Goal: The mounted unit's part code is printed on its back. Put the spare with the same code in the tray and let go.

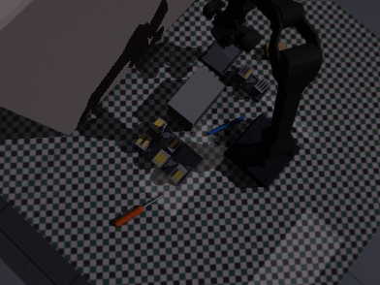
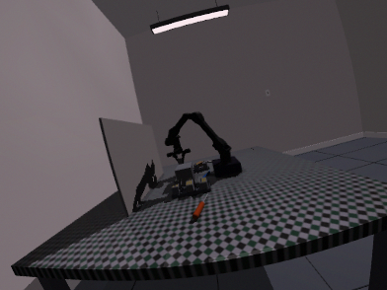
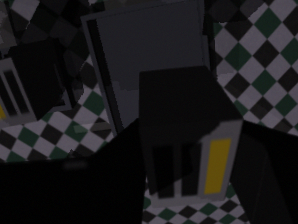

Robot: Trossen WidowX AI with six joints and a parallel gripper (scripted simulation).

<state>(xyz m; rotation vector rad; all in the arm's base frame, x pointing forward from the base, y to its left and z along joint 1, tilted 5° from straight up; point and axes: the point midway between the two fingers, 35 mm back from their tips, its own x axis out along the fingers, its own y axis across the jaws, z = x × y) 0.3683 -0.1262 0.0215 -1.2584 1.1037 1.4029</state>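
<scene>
Right now the dark grey tray is 80 mm below my gripper tip and 10 mm behind it. Also, from my gripper tip: brown block 150 mm to the right, 110 mm behind, 70 mm below; then mounted unit 200 mm to the left, 100 mm behind, 30 mm below; then dark spare block 30 mm above.
</scene>
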